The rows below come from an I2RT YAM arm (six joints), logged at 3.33 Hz.
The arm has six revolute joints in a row. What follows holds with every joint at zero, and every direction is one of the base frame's. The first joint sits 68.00 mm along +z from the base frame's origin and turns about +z. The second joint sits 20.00 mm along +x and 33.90 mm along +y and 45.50 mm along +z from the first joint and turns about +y. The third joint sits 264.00 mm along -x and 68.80 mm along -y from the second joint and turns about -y. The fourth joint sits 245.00 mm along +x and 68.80 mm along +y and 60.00 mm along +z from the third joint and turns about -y. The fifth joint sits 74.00 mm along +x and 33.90 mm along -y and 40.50 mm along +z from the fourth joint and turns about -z. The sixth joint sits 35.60 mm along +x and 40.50 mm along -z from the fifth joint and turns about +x. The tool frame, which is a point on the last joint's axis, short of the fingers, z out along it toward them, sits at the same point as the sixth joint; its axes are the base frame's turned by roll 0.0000, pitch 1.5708 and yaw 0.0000 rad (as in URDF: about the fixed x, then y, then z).
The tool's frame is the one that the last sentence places.
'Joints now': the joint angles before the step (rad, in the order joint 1, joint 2, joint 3, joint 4, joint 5, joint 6). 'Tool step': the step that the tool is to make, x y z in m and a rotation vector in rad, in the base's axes. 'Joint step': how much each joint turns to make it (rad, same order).
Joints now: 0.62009 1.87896 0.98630 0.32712 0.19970 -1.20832
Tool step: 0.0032 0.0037 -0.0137 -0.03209 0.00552 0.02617
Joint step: 0.00222 0.04827 0.00782 0.02368 -0.00769 -0.03284
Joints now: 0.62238 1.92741 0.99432 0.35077 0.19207 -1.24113
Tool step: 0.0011 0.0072 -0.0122 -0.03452 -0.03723 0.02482
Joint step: 0.01454 0.04912 0.00058 0.06799 0.01835 -0.04842
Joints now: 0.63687 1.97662 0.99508 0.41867 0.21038 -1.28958
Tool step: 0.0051 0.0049 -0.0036 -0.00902 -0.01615 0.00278
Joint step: 0.00299 0.03142 0.02479 0.01733 0.00910 -0.01454
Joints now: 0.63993 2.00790 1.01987 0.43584 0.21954 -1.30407
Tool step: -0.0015 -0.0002 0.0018 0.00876 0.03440 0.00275
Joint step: 0.00037 -0.01123 0.00548 -0.04379 -0.01679 0.02250
